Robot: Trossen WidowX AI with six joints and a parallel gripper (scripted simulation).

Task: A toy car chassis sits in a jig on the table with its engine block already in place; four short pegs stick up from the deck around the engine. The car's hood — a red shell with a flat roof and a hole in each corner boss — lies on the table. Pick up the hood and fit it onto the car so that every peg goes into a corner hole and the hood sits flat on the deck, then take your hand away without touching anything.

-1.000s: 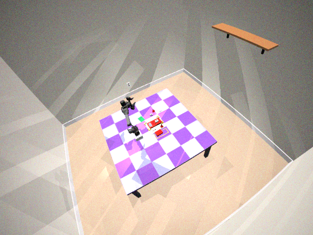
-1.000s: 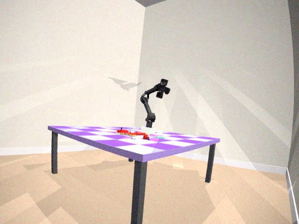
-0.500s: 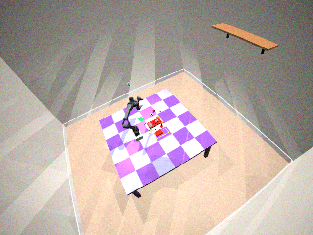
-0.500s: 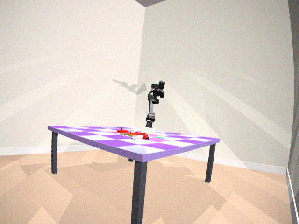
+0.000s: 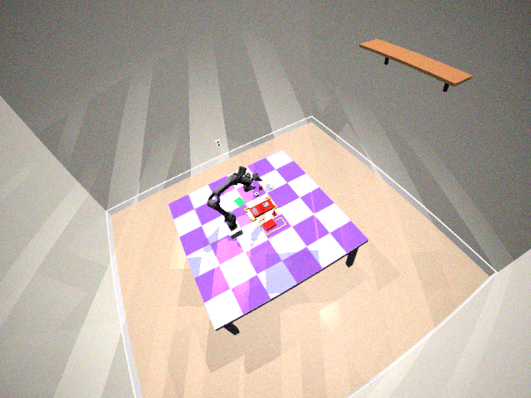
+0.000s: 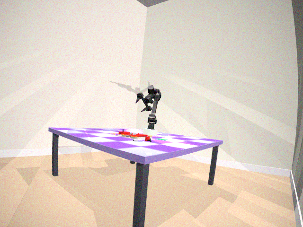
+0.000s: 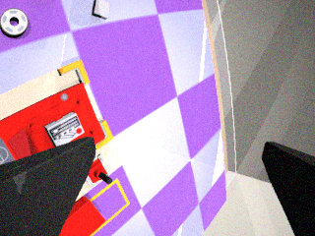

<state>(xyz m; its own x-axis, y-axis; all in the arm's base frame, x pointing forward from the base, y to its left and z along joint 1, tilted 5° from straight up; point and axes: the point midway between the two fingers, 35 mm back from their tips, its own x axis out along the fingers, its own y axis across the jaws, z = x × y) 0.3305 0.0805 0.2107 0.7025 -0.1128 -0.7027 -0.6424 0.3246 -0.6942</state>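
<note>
The red hood lies 250 mm below my gripper tip, 220 mm to the right of it and 80 mm behind it. Also, from my gripper tip: green patch (270 mm below, 160 mm to the left, 160 mm behind).
</note>
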